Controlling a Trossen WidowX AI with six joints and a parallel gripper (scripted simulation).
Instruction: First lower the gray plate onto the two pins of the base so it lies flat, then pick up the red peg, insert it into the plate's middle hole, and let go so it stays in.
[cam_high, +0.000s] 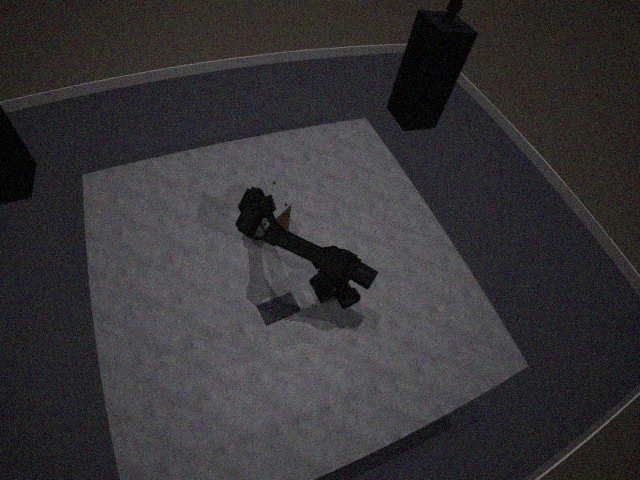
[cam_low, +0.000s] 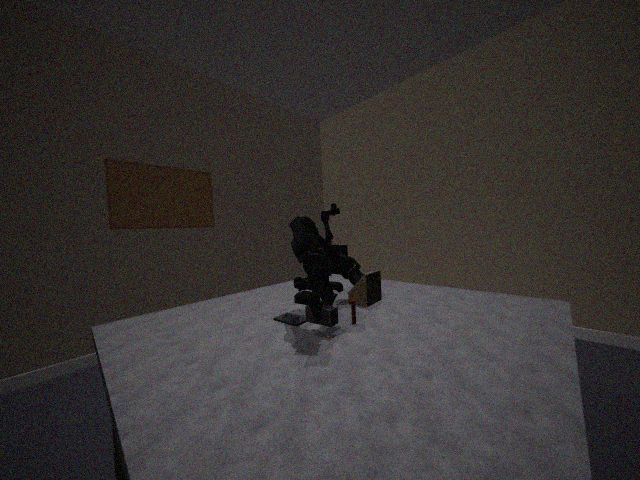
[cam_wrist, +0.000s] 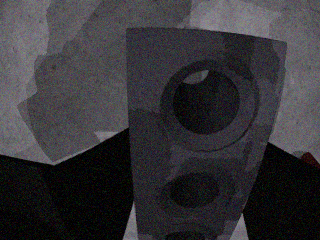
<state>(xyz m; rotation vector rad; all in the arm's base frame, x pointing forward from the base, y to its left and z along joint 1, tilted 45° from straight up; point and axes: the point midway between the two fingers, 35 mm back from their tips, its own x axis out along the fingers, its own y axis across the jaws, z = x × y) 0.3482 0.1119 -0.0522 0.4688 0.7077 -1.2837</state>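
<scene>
Right now my gripper tip is 13 cm past the red peg, 2 cm to the right of it and 1 cm above it. Also, from my gripper tip: gray plate: 3 cm above.
</scene>
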